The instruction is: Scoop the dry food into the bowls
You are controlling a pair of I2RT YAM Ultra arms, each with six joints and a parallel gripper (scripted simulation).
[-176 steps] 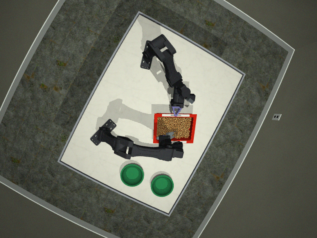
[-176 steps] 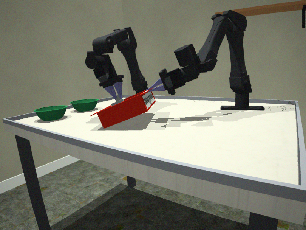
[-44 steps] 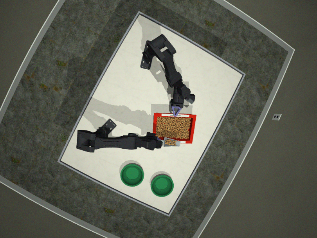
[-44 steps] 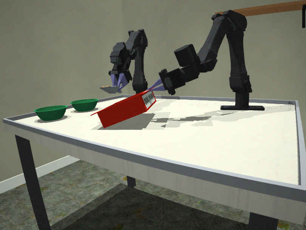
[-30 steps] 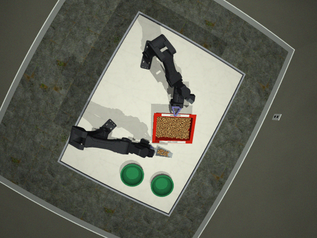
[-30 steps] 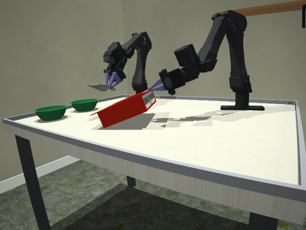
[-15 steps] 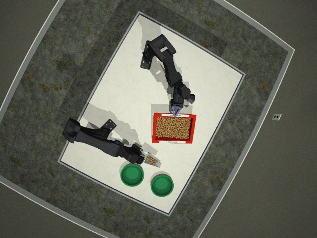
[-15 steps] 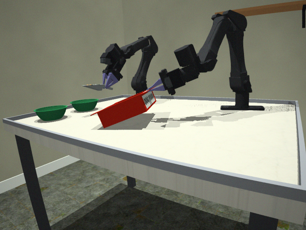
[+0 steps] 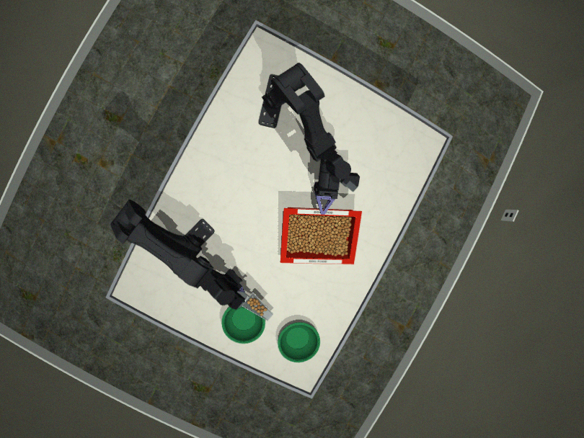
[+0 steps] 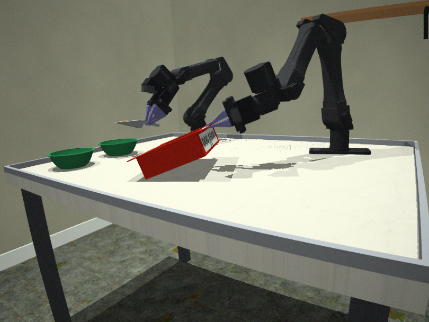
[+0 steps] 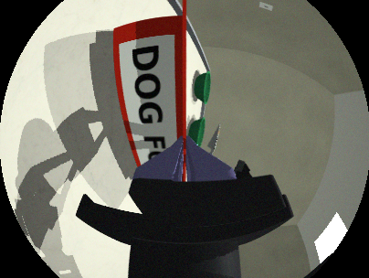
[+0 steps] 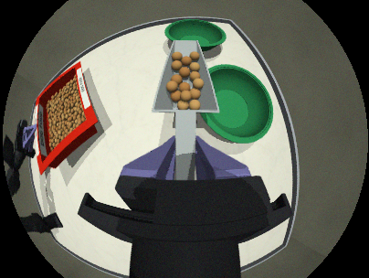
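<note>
Now: the grey scoop 50 mm ahead of my right hand and 10 mm to the right of it. Also, from my right hand: box 150 mm ahead, 310 mm to the left, 50 mm below.
</note>
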